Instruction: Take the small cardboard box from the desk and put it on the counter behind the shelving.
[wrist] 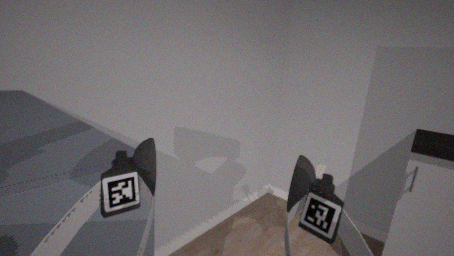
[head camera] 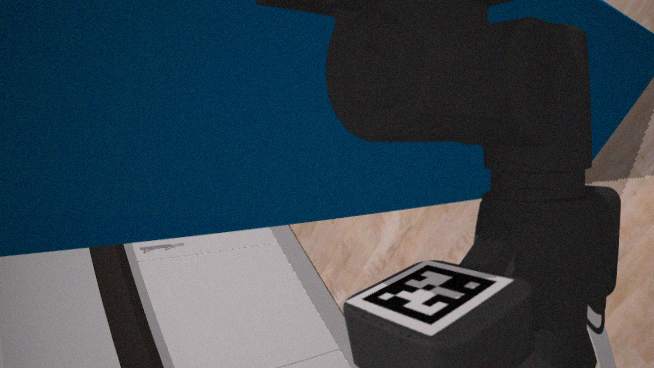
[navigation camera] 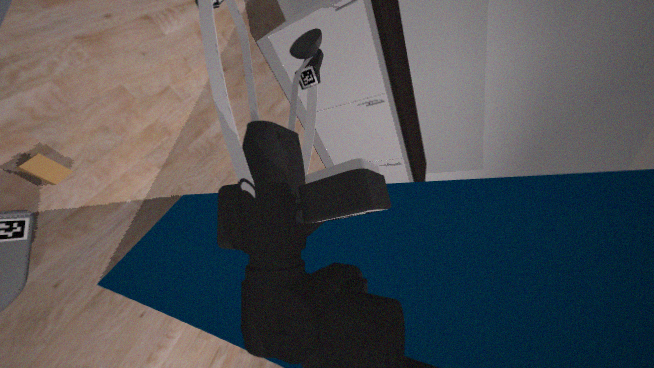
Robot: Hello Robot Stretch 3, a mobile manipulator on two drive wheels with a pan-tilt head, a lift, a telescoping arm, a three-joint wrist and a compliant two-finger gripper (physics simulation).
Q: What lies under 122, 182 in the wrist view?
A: The gripper.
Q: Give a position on a small cardboard box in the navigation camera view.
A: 38, 166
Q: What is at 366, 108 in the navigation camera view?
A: A counter.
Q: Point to a counter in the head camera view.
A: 252, 291
